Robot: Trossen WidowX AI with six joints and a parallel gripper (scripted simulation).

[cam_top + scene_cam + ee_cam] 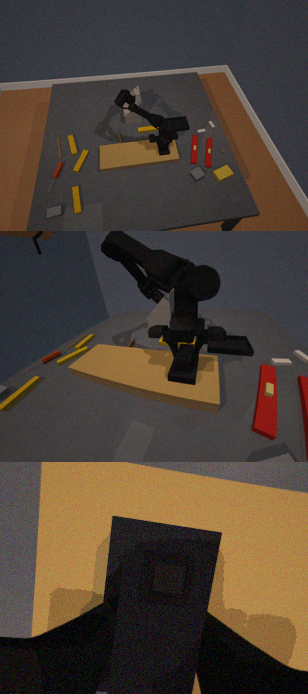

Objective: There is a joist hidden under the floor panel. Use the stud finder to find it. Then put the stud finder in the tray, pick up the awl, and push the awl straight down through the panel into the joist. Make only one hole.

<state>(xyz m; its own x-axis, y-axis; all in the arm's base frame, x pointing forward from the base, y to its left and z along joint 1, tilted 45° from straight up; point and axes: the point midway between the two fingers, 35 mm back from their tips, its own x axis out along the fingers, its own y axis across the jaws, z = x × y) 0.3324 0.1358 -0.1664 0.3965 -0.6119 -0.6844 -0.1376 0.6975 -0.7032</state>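
Right now the black tray is 23 cm behind my gripper tip, 12 cm to the left of it and 5 cm below it. The rest, counted from my gripper tip: stud finder 2 cm above, 1 cm ahead; then square indicator light 3 cm above, 2 cm ahead; then grey block 21 cm to the left, 18 cm ahead, 5 cm below.
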